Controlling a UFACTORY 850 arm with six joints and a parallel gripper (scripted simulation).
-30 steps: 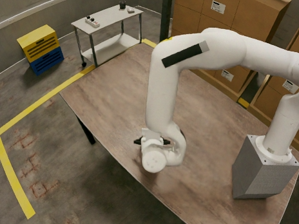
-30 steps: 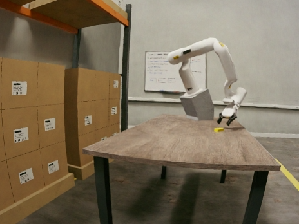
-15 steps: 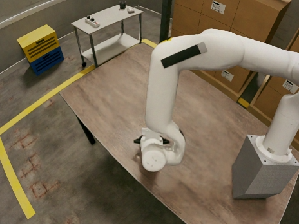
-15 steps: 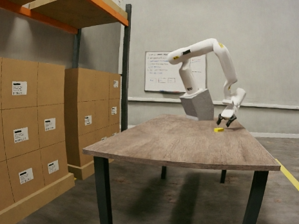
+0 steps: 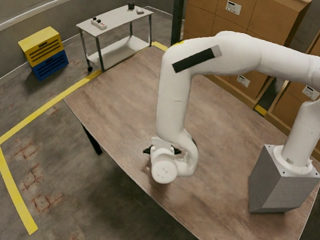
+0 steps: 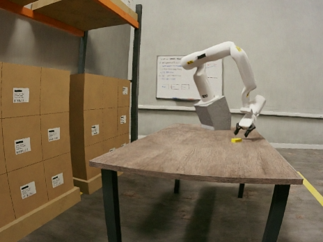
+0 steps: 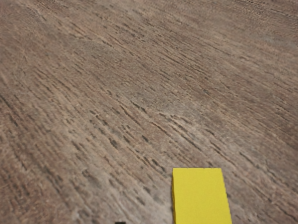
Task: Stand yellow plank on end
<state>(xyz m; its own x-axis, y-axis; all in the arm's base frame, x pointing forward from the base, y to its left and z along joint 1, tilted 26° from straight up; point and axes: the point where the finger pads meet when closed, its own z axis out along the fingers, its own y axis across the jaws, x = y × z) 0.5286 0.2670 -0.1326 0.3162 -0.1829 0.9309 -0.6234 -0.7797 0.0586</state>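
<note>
My gripper is now 3 cm short of the yellow plank, 2 cm to the left of it and 4 cm above it.
</note>
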